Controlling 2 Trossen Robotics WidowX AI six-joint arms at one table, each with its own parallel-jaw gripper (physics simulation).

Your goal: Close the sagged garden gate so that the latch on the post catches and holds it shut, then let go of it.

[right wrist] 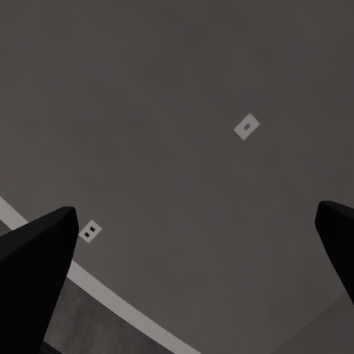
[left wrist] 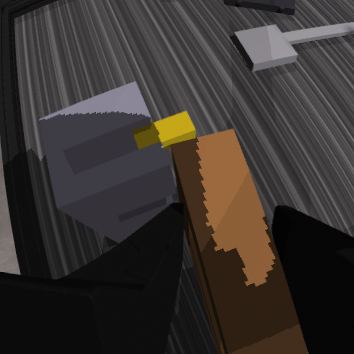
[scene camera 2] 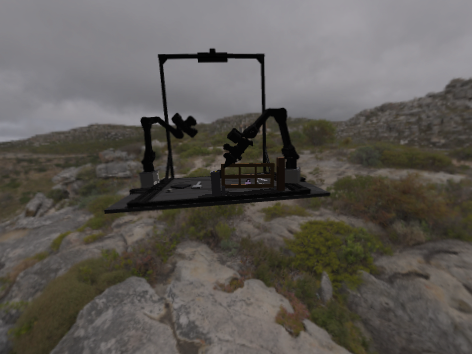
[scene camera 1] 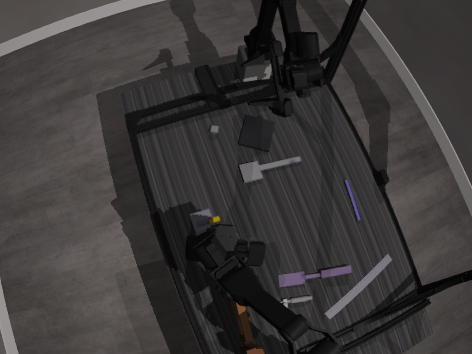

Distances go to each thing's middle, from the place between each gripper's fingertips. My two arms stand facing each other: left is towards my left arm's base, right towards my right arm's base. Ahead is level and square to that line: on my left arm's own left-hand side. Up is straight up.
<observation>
I see the yellow latch (left wrist: 178, 127) 2 cm ahead of my left hand, 5 cm to the right of it and 4 cm below it. Round my left hand: wooden gate (left wrist: 244, 290) 1 cm behind, 12 cm to the left, 6 cm below; grey hammer-like tool (left wrist: 265, 46) 18 cm behind, 25 cm to the right, 15 cm below; grey latch post (left wrist: 98, 175) 5 cm ahead, 4 cm to the right, 9 cm below.
Right now the yellow latch is 330 mm below my right hand, 210 mm to the left of it and 80 mm ahead of it. The rest, counted from my right hand: grey hammer-like tool 430 mm below, 130 mm behind, 10 mm to the left; grey latch post 370 mm below, 220 mm to the left, 110 mm ahead; dark square plate (scene camera 1: 257, 132) 430 mm below, 110 mm to the right, 100 mm behind.
</observation>
